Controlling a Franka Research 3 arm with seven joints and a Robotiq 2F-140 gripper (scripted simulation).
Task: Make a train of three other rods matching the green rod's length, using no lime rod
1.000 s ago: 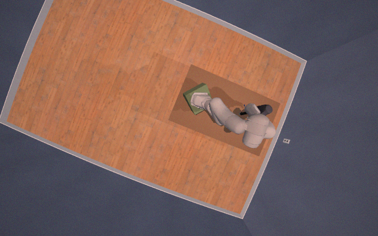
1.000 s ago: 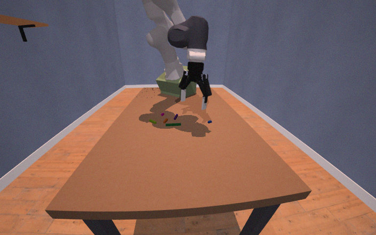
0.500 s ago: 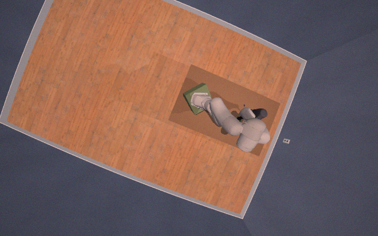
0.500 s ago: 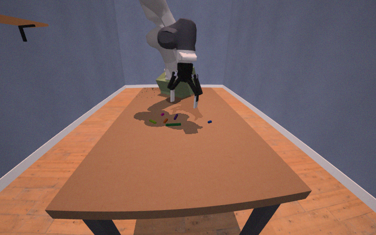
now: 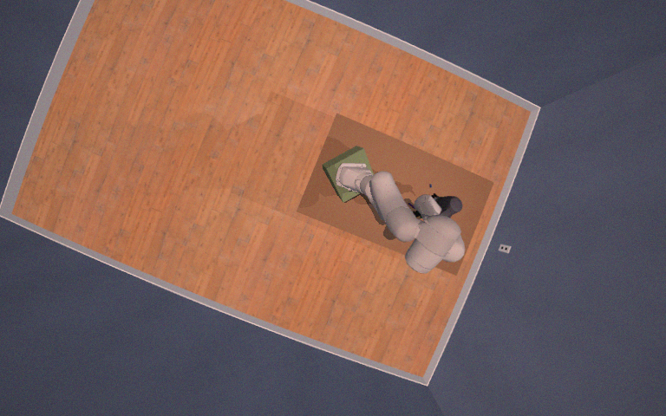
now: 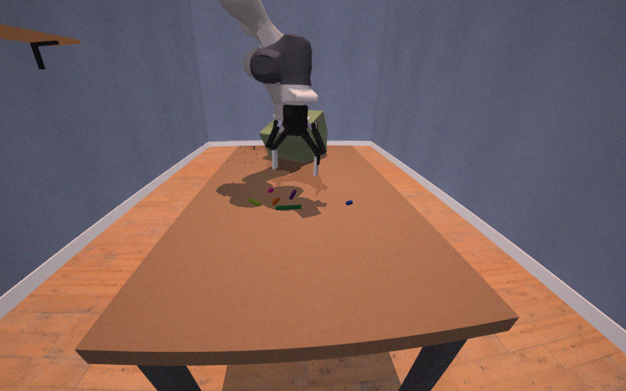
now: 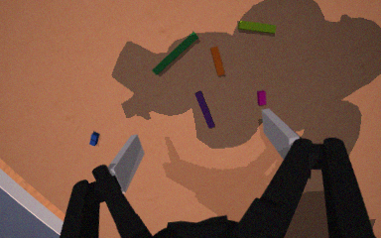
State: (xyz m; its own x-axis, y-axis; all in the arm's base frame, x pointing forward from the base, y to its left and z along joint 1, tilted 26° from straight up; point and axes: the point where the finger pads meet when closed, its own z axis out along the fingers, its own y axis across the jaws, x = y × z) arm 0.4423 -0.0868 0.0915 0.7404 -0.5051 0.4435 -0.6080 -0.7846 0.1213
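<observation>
Now: hand 10 cm above the purple rod, 1 cm to the left of it and 1 cm past it. The rest, counted from my hand: green rod (10 cm below, 8 cm ahead, 4 cm to the right); orange rod (10 cm below, 7 cm to the right, 2 cm ahead); magenta rod (10 cm below, 8 cm to the right, 6 cm behind).
</observation>
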